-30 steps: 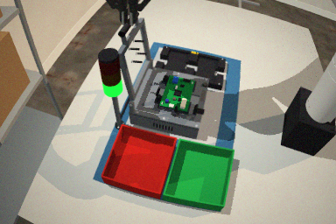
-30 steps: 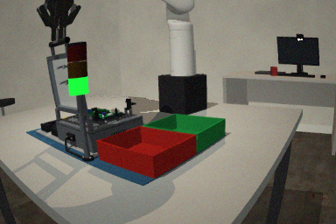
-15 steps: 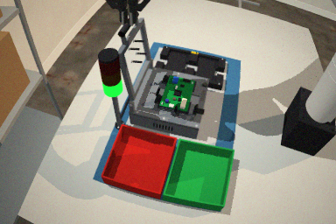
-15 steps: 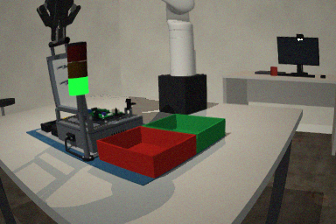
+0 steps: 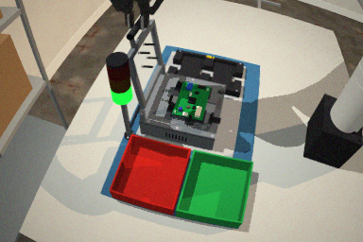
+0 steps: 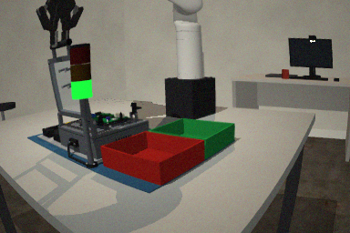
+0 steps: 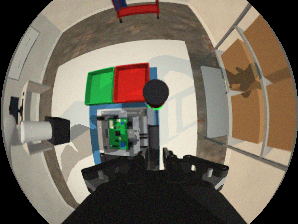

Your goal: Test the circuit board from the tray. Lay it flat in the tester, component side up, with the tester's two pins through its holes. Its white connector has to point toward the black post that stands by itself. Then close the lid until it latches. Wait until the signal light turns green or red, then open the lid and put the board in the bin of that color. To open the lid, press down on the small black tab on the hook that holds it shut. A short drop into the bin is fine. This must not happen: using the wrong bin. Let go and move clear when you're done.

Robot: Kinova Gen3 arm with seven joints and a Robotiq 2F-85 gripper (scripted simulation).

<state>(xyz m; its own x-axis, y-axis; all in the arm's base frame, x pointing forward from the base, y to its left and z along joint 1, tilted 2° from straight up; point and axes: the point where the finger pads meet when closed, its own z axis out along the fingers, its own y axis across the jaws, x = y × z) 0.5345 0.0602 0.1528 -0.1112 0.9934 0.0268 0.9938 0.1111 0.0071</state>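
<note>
The green circuit board is 13 cm behind my hand, 1 cm to the right of it and 21 cm below it. Round my hand: tester lid (2 cm behind, 10 cm below); green bin (26 cm behind, 17 cm to the left, 27 cm below); red bin (11 cm behind, 19 cm to the left, 27 cm below).
</note>
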